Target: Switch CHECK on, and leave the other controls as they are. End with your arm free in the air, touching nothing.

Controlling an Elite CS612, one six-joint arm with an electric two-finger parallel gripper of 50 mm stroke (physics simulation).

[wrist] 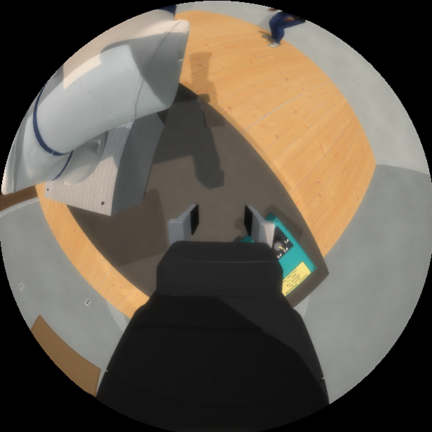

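Observation:
A teal control panel [294, 257] lies at the lower right of the wrist view, partly hidden behind the right finger and the gripper's black body. It shows a round knob [279, 246] on a black dial plate with white marks, and a yellow label [297, 280] with small text. A control marked CHECK cannot be made out; much of the panel is hidden. My gripper [221, 214] is open with empty fingers, above the dark mat, to the left of the knob in the view.
The dark mat [240, 165] lies on a wooden table [300, 125]. A grey block-shaped base [135, 170] stands at the left, beside the robot's pale arm [105, 95]. A person's legs [279, 27] show at the top, beyond the table.

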